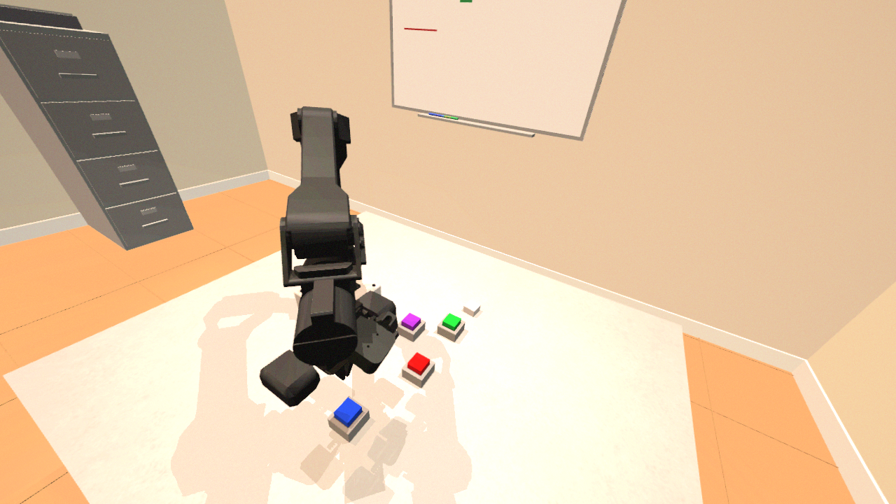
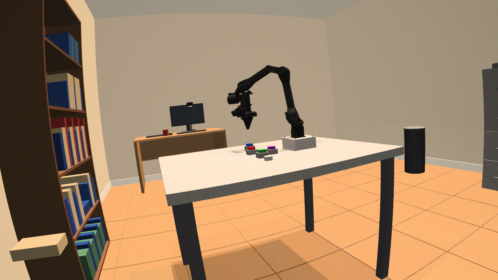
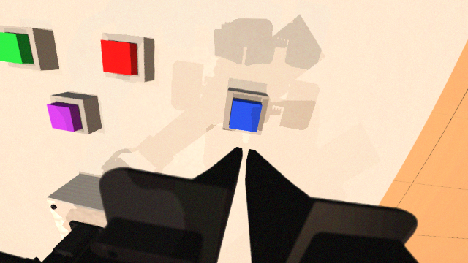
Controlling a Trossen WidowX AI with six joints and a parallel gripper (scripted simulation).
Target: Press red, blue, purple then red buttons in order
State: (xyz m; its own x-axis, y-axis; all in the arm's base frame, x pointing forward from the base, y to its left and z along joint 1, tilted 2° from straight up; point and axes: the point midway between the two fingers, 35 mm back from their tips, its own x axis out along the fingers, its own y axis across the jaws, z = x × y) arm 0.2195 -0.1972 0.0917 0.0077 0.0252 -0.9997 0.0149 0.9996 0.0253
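The blue button lies 9 cm below my gripper tip. The rest, counted from my gripper tip: green button (28 cm to the left, 9 cm below, 4 cm ahead); then red button (14 cm to the left, 9 cm below, 4 cm ahead); then purple button (23 cm to the left, 9 cm below, 4 cm behind).
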